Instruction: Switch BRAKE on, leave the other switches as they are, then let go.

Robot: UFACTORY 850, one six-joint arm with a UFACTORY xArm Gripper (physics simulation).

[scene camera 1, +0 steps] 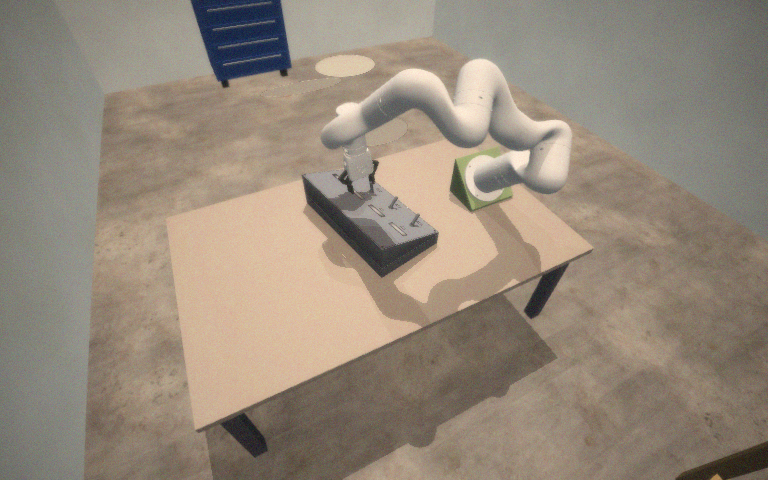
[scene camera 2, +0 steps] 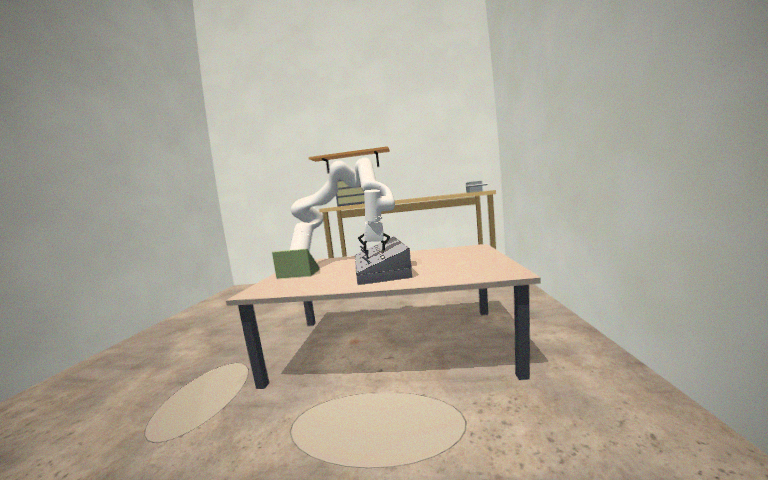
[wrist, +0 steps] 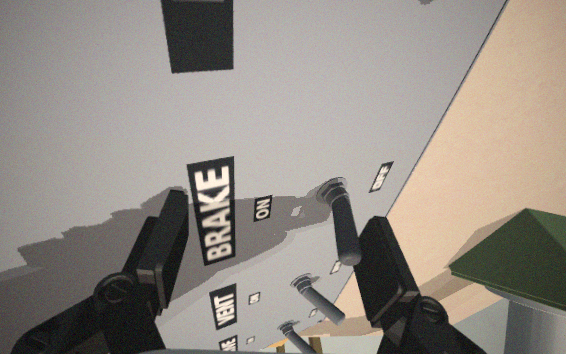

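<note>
A grey sloped switch panel (scene camera 1: 365, 229) (scene camera 2: 384, 274) (wrist: 115, 100) stands on the table. In the wrist view the BRAKE lever (wrist: 344, 225) is tilted toward its ON label (wrist: 263, 208), away from its OFF label (wrist: 381, 176). The VENT lever (wrist: 320, 300) and the lever beyond it (wrist: 297, 341) lean the other way, toward OFF. My gripper (scene camera 1: 361, 191) (scene camera 2: 374, 251) (wrist: 278, 224) is open and straddles the BRAKE lever low over the panel. Its right finger is close beside the lever tip, on the OFF side; whether they touch cannot be told. The left finger is beside the BRAKE label (wrist: 215, 215).
The arm's green wedge base (scene camera 1: 461, 183) (scene camera 2: 291, 264) (wrist: 520, 250) stands on the table (scene camera 1: 254, 283) (scene camera 2: 453, 268), on the panel's OFF side. A blue drawer cabinet (scene camera 1: 243, 39) stands by the wall. A wooden bench (scene camera 2: 436, 200) and a wall shelf (scene camera 2: 348, 153) are behind.
</note>
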